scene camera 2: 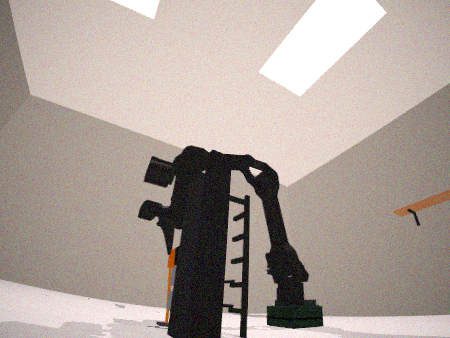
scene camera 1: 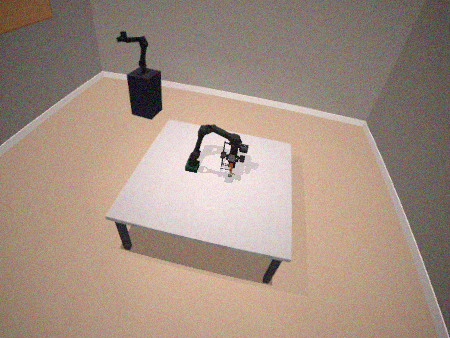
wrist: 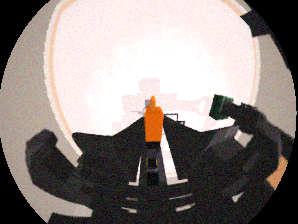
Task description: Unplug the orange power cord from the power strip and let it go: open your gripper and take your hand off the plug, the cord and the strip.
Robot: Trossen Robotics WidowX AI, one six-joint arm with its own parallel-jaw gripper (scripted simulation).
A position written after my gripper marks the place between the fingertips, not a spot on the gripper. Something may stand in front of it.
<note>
I see my gripper (scene camera 2: 175,255) and an orange plug (wrist: 153,119).
My gripper shows as well in the wrist view (wrist: 153,119).
</note>
